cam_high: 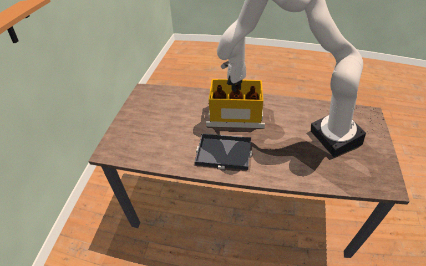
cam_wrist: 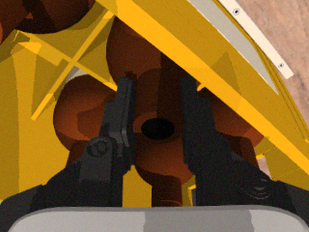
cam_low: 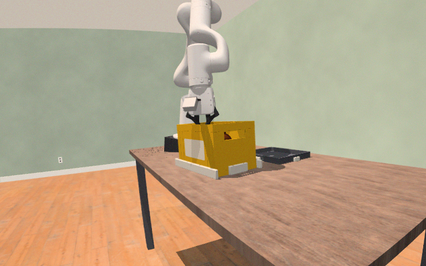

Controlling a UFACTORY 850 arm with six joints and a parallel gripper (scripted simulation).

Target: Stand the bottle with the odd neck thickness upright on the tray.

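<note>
Right now the yellow crate is 50 mm to the left of my hand and 70 mm below it. The rest, counted from my hand: dark tray: 40 mm ahead, 340 mm to the left, 150 mm below.
</note>
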